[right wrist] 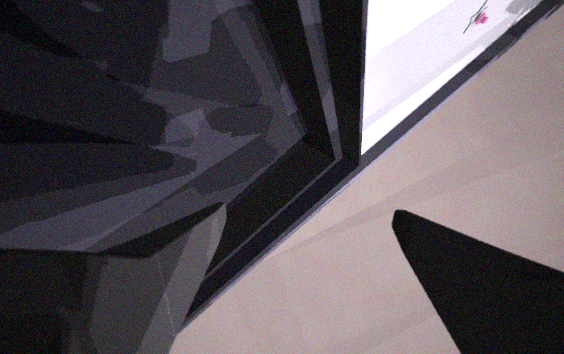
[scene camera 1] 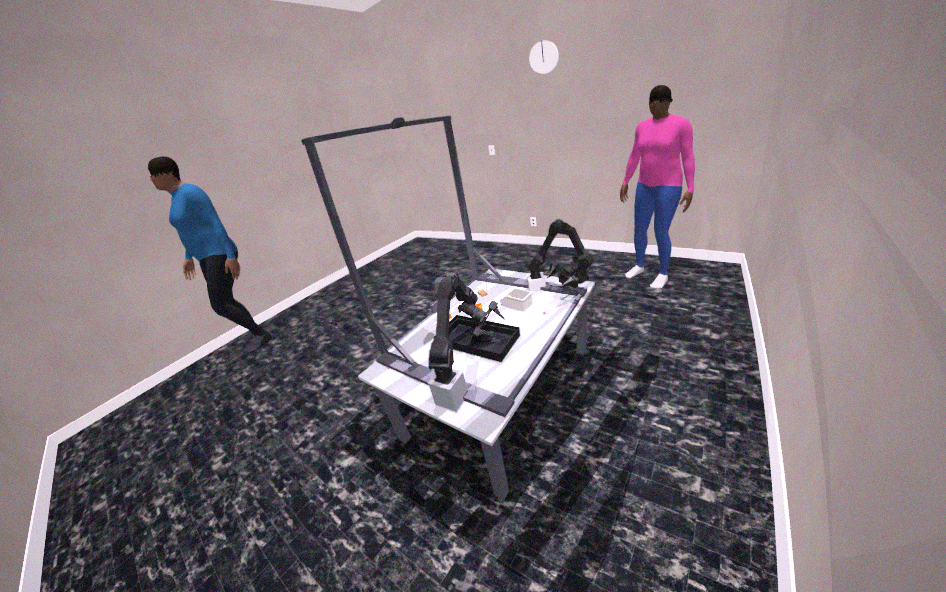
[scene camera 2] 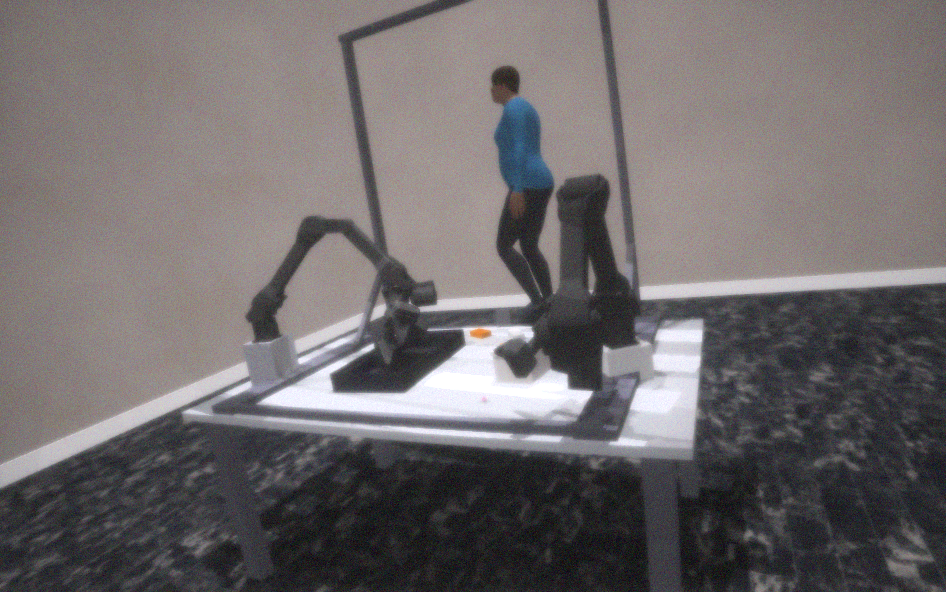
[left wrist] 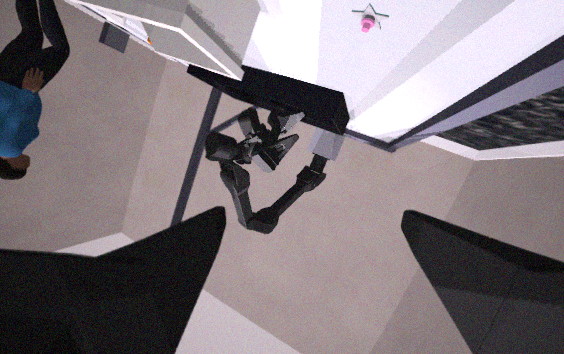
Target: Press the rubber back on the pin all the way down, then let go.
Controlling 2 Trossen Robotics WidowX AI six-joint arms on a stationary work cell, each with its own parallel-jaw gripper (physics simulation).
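Places are measured from the left arm's base along level axes (x ahead, y left, z up), in millimetres.
Pixels of known places: left gripper, fingertip midpoint: (scene camera 1: 553,282) (scene camera 2: 507,337) (left wrist: 313,216); right gripper, fingertip midpoint: (right wrist: 308,213) (scene camera 1: 500,327) (scene camera 2: 393,355) (left wrist: 301,123); left arm's base at its link origin: (scene camera 1: 535,276) (scene camera 2: 619,343); right arm's base at its link origin: (scene camera 1: 445,377) (scene camera 2: 267,339).
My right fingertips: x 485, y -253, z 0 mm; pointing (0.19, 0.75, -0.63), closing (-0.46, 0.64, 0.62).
For each thing: its middle in the pictures, then the offset to it from my right fingertips.
- pin at the middle of its body: (left wrist: 366,26) (right wrist: 482,19) (scene camera 2: 484,398) (scene camera 1: 544,312) dx -177, dy +243, dz -64 mm
- black tray at the middle of its body: (left wrist: 273,96) (scene camera 2: 403,358) (scene camera 1: 476,336) dx -19, dy -121, dz -46 mm
- pale box at the middle of its body: (scene camera 2: 526,357) (scene camera 1: 516,299) dx -310, dy +109, dz -36 mm
The pin (scene camera 1: 544,312) (scene camera 2: 484,399) (left wrist: 370,10) lies on the white table, a dark star outline with the pink rubber back (left wrist: 367,23) (right wrist: 481,18) on it, standing up from the table. How far down the back sits is too small to tell. My left gripper (left wrist: 313,216) is open and empty, at the pin's side of the box, apart from the pin, which shows above its fingers in the left wrist view. My right gripper (scene camera 1: 490,322) (scene camera 2: 402,346) (right wrist: 308,213) is open and empty, over the black tray and away from the pin.
The black tray (scene camera 2: 376,382) (left wrist: 295,90) (right wrist: 352,75) lies under my right gripper. A pale box (scene camera 1: 521,304) (scene camera 2: 512,371) (left wrist: 220,37) stands between the tray and my left arm. Orange pieces (scene camera 1: 482,293) (scene camera 2: 479,333) lie behind. A dark frame (scene camera 1: 334,223) rises over the table.
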